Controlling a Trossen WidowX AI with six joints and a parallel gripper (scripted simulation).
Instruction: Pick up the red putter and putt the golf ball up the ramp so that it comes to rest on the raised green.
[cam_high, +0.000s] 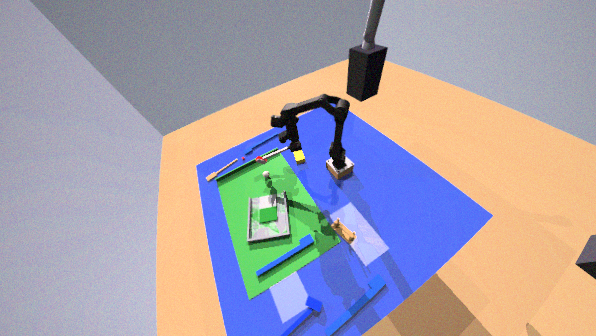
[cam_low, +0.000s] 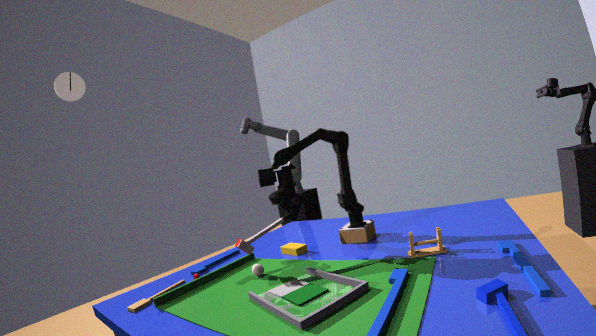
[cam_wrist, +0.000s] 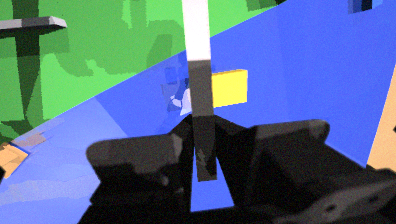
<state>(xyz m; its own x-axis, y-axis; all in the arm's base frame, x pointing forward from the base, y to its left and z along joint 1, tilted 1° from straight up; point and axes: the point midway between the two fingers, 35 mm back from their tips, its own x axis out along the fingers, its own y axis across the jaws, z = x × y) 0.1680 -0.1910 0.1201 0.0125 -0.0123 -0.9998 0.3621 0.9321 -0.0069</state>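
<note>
My gripper tip is 2 cm past the yellow block, 4 cm to the left of it and 13 cm above it. From my gripper tip the other things lie so: white golf ball (23 cm ahead, 3 cm to the right, 12 cm below); dark green rail (30 cm ahead, 20 cm to the right, 13 cm below); grey frame (32 cm ahead, 23 cm to the left, 13 cm below).
</note>
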